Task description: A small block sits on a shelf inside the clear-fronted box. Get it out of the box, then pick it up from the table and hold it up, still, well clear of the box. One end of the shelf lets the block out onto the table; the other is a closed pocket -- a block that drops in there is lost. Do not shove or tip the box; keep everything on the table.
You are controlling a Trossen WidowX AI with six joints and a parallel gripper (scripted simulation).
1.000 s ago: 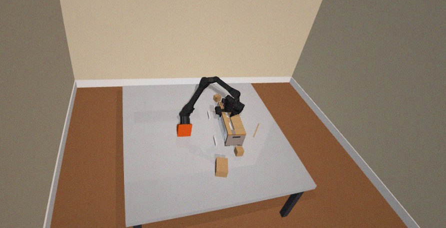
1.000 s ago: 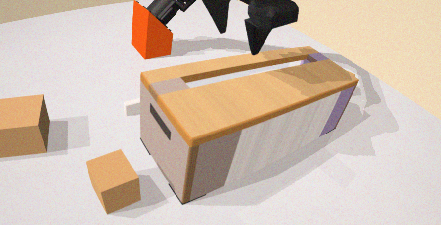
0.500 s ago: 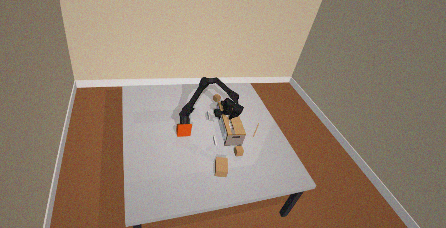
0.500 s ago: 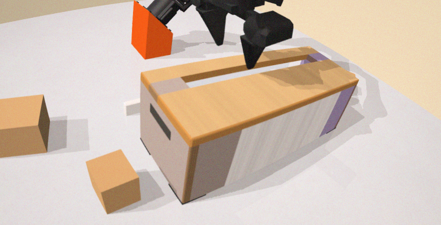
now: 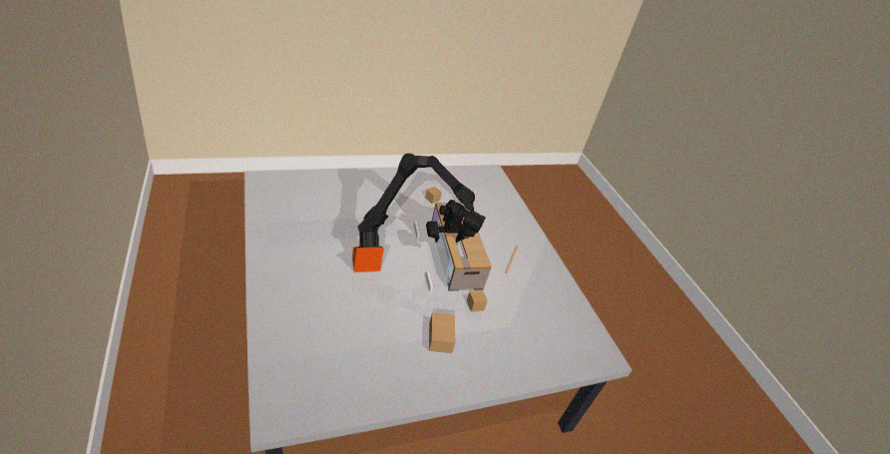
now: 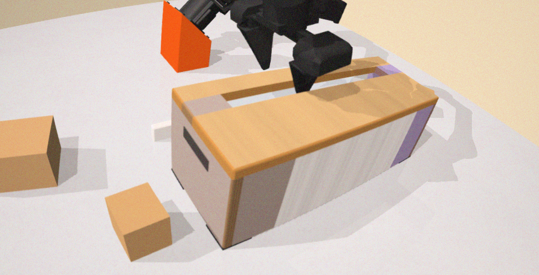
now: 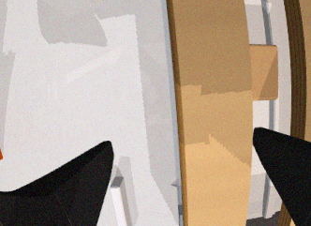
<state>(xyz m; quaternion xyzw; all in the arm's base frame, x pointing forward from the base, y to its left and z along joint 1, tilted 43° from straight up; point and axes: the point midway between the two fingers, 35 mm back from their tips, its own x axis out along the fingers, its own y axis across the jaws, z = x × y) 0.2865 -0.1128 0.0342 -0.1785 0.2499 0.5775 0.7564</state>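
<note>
My gripper tip is 4 cm short of the box, 4 cm above it and 2 cm to the right of it. Round my gripper tip: small tan block 5 cm ahead, 2 cm to the left, 2 cm below; thin stick 30 cm ahead, 10 cm below, 7 cm to the right; larger tan block 35 cm to the right, 16 cm behind, 8 cm below.
</note>
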